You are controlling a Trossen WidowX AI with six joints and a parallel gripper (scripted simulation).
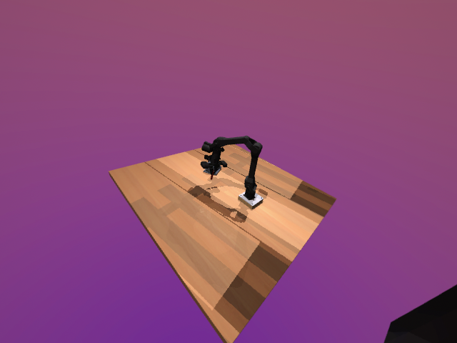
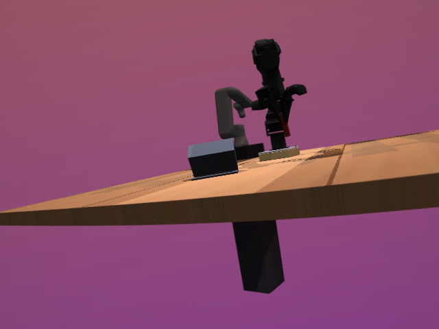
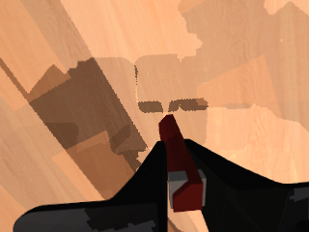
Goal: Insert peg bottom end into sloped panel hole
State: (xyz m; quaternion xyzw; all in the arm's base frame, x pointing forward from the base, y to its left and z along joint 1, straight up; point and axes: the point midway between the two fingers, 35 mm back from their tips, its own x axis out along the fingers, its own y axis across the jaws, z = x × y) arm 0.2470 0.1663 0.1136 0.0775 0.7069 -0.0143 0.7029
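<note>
The sloped panel lies 190 mm ahead of my gripper tip, 150 mm to the right of it and 80 mm below it. The rest, counted from my gripper tip: peg (20 mm above).
</note>
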